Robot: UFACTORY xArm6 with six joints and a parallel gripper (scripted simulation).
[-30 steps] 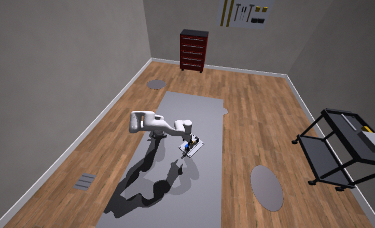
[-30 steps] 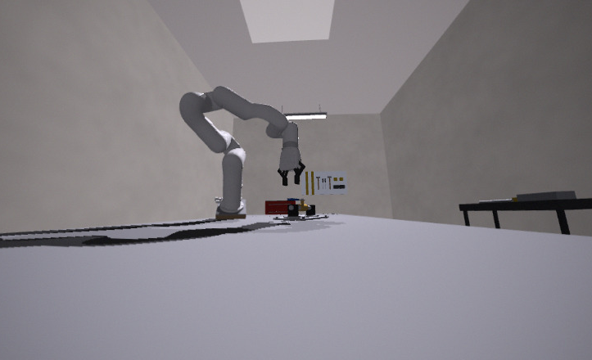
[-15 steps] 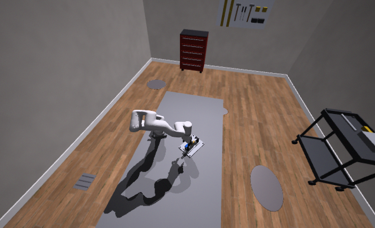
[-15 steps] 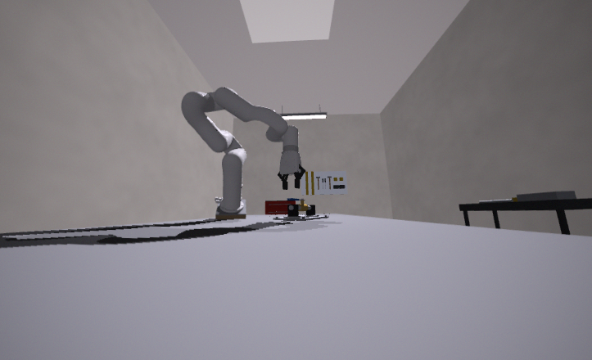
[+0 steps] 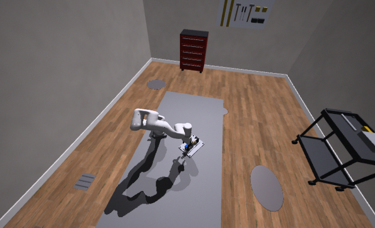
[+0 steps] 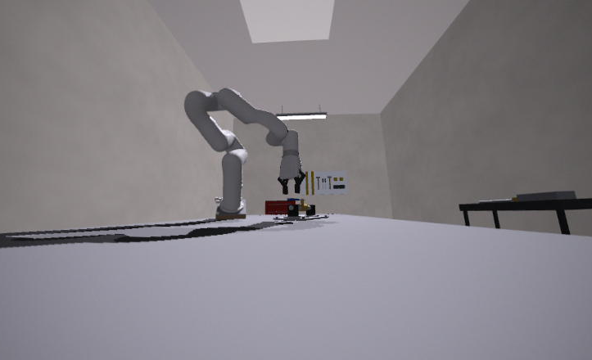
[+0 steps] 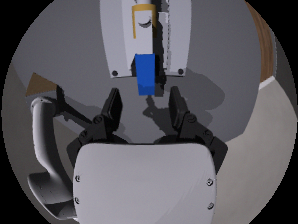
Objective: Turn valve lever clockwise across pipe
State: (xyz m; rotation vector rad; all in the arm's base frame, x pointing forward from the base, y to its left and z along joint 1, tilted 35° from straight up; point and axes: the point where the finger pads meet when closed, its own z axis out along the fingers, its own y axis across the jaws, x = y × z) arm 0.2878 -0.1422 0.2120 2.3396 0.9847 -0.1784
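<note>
Right now the valve lever is 40 mm ahead of my hand, 40 mm to the left of it and 40 mm below it.
</note>
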